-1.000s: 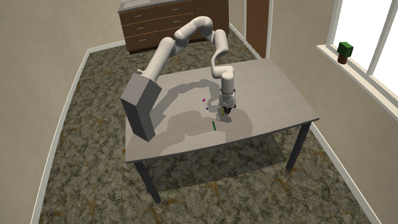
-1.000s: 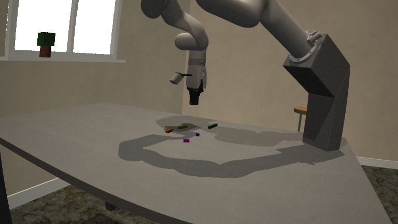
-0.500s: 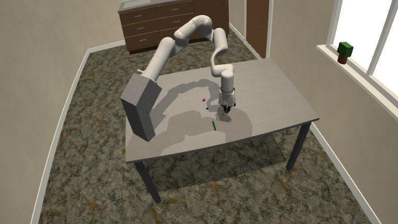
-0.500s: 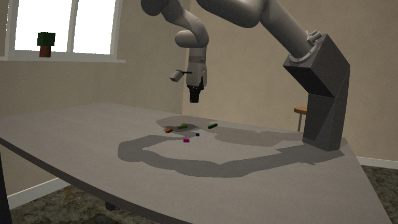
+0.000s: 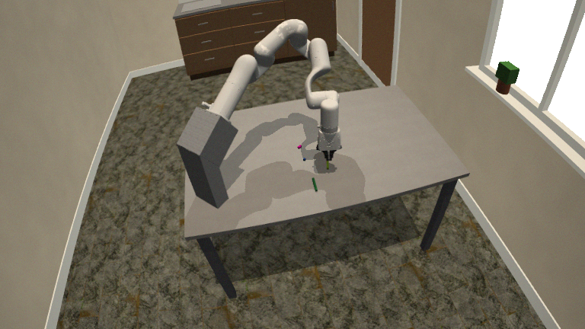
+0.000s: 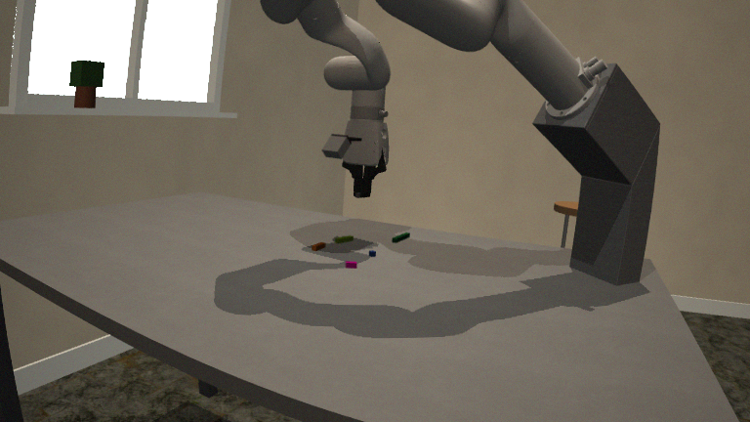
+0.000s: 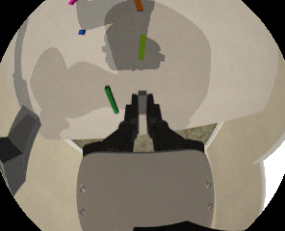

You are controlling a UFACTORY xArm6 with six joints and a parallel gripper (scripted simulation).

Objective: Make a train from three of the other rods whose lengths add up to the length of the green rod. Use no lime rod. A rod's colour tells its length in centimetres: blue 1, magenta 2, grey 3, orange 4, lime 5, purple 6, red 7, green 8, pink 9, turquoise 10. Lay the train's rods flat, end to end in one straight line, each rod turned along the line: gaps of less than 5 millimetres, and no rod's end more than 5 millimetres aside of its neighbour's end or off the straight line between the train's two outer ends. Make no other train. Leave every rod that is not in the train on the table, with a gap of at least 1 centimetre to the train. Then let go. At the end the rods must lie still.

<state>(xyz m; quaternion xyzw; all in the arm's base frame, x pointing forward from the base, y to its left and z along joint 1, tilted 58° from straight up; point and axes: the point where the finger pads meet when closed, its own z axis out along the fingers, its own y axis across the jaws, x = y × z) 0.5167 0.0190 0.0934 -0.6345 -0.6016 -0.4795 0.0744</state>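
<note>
Now: the blue rod 130 mm behind my hand, 110 mm below it and 80 mm to the left of it. Also, from my hand: lime rod: 110 mm below, 50 mm to the left, 10 mm behind; grey rod: 20 mm below; green rod: 110 mm below, 80 mm to the right, 60 mm behind.
</note>
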